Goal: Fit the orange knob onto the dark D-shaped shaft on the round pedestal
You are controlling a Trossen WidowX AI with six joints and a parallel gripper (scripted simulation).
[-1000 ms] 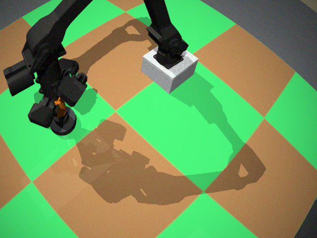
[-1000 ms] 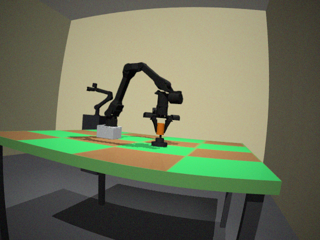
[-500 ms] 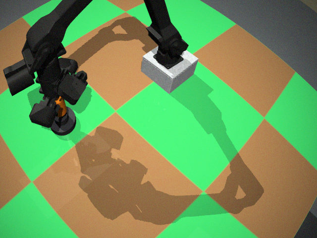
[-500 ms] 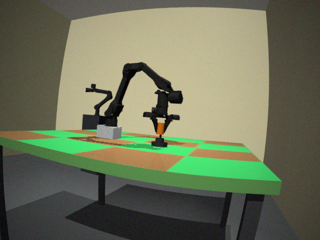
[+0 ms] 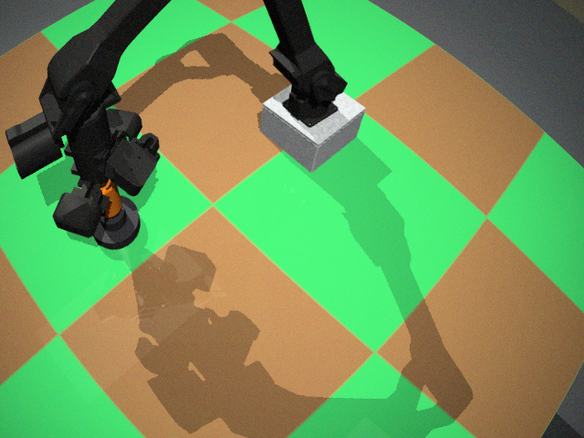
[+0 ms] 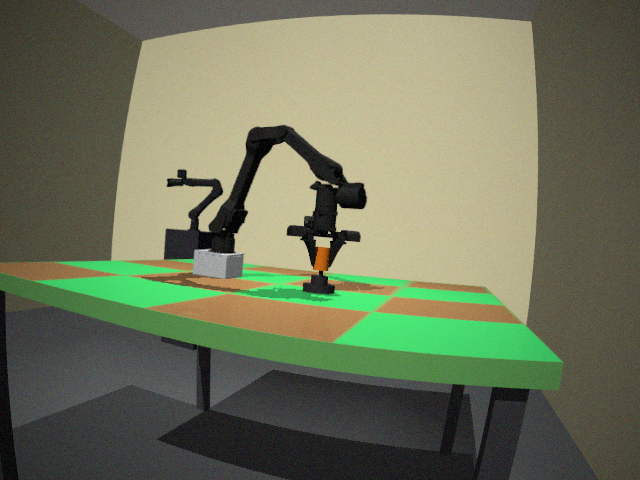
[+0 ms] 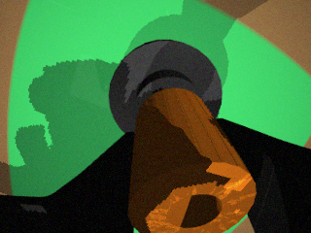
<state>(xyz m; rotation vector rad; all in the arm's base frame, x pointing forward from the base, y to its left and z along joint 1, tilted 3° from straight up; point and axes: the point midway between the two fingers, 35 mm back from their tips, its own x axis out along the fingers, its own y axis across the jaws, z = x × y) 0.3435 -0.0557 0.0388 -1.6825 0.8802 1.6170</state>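
Right now the pedestal is 40 mm below my gripper tip. Round my gripper tip: orange knob: 20 mm above.
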